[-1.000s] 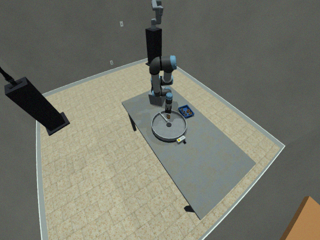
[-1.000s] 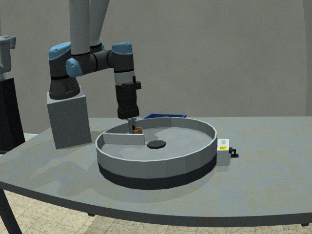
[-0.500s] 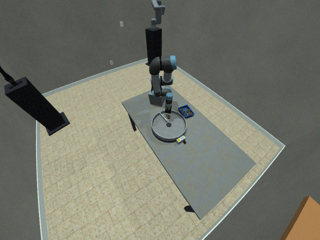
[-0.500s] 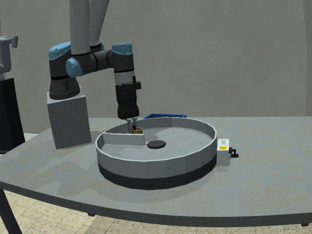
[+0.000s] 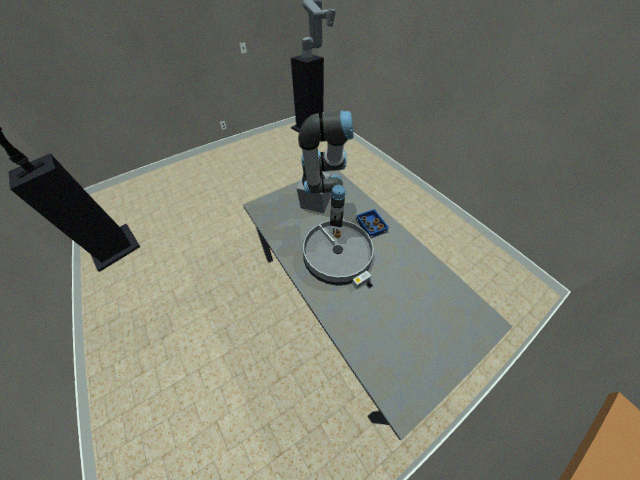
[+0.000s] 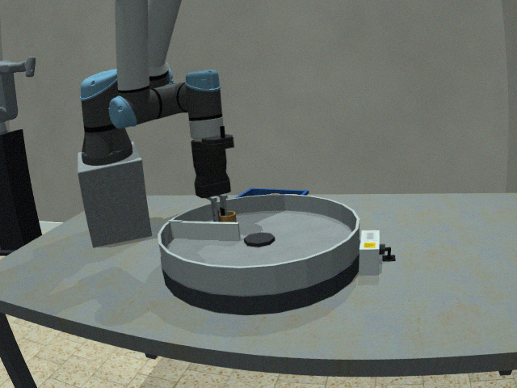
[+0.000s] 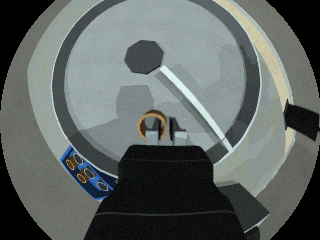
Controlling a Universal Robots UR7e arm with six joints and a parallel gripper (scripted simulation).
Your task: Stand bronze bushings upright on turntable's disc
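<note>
My hand is 270 mm to the right of the blue crate, 100 mm short of it and 70 mm above it. From my hand the other things lie so: turntable disc (90 mm ahead, 70 mm to the right, 40 mm below).
</note>
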